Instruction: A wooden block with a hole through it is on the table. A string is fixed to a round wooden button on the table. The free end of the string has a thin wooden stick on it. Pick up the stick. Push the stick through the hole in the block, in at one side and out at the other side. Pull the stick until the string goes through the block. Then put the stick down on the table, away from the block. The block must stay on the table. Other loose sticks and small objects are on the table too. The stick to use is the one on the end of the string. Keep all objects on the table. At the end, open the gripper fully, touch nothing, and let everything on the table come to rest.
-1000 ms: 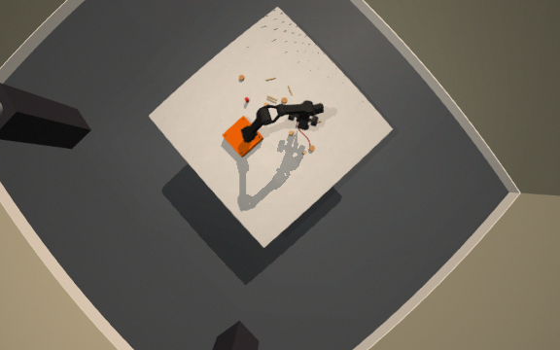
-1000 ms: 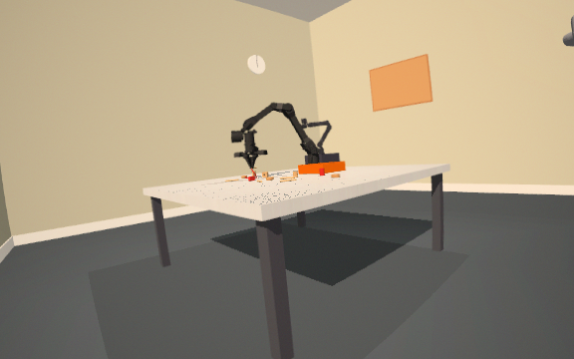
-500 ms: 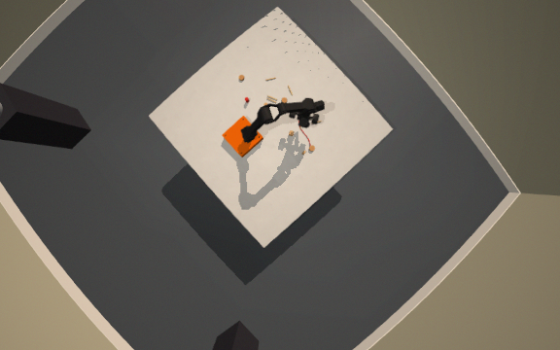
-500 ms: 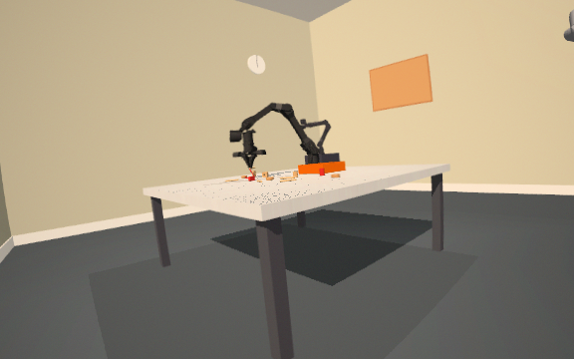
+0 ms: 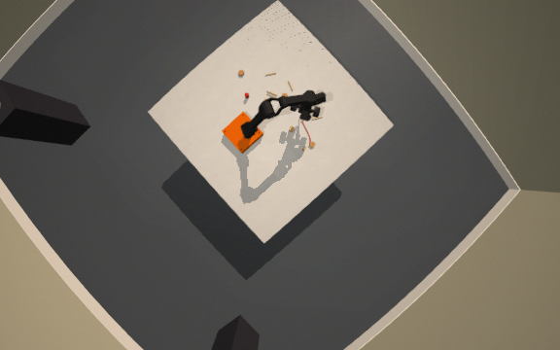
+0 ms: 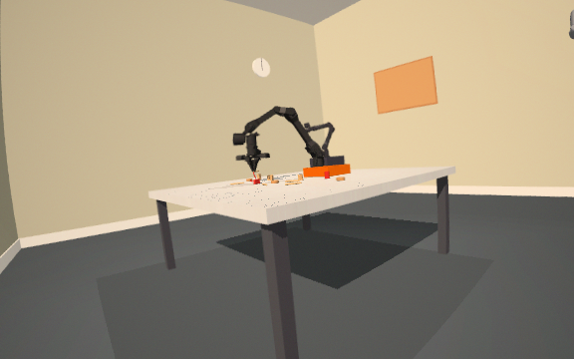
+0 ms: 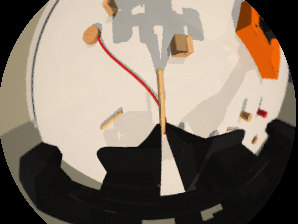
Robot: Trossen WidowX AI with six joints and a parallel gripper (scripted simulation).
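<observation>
The red cube lies 8 cm to the left of my gripper tip, 5 cm below it and 3 cm ahead of it. Also, from my gripper tip: wooden block: 12 cm behind, 4 cm below, 3 cm to the right; round wooden button: 20 cm to the right, 8 cm behind, 5 cm below; thin wooden stick: 1 cm to the right, 1 cm behind.
</observation>
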